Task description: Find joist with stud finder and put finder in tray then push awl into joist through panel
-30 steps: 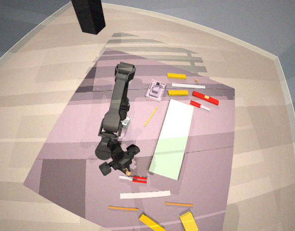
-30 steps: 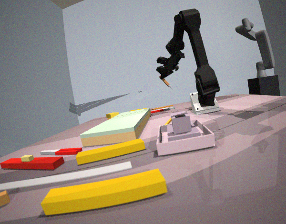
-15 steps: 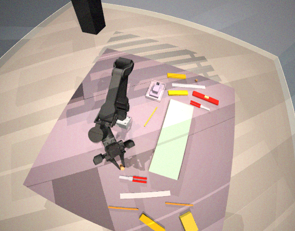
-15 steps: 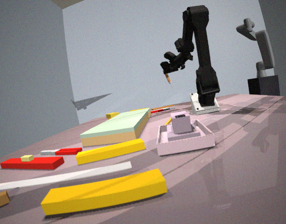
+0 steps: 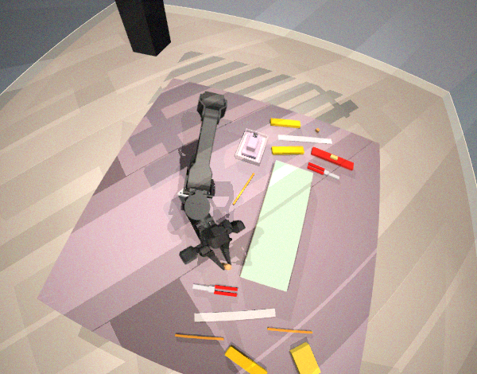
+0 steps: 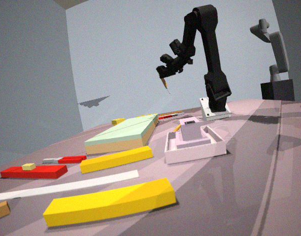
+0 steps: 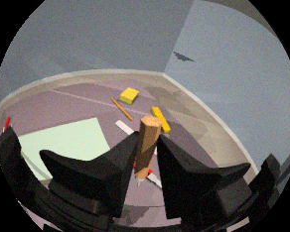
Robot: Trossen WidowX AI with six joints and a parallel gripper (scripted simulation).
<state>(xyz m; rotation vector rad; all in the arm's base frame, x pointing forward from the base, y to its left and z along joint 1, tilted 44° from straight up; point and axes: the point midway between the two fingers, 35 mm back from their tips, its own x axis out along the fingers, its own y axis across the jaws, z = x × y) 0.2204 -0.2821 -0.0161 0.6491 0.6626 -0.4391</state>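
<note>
Right now my gripper tip is 20 mm past the awl and 50 mm above it. Also, from my gripper tip: red level: 320 mm ahead, 660 mm to the left, 220 mm below; tray: 90 mm behind, 560 mm to the left, 230 mm below; stud finder: 90 mm behind, 570 mm to the left, 190 mm below.
</note>
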